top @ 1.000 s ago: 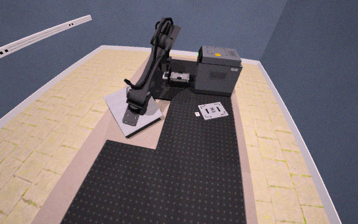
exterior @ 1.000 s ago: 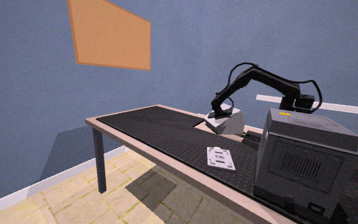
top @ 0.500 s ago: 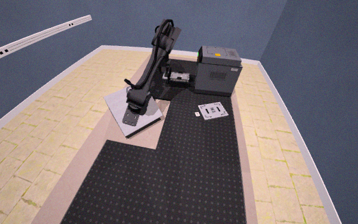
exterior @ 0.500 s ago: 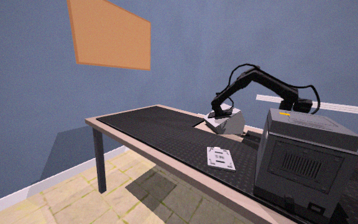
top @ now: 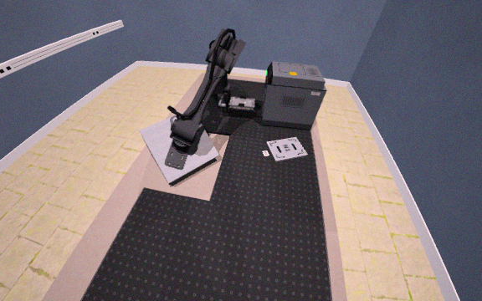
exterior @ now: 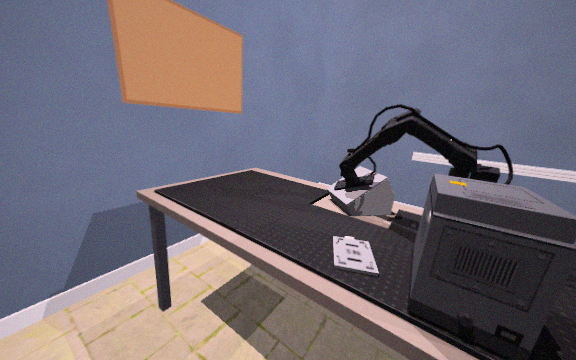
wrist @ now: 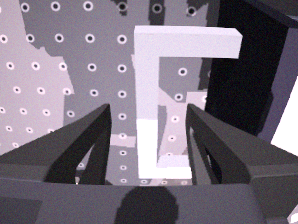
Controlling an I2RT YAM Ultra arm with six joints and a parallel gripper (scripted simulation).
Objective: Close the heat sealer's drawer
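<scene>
Now: hand 110 mm short of the sealer drawer and 10 mm above it. Round my hand: white tag: 240 mm ahead, 300 mm to the right, 80 mm below.
</scene>
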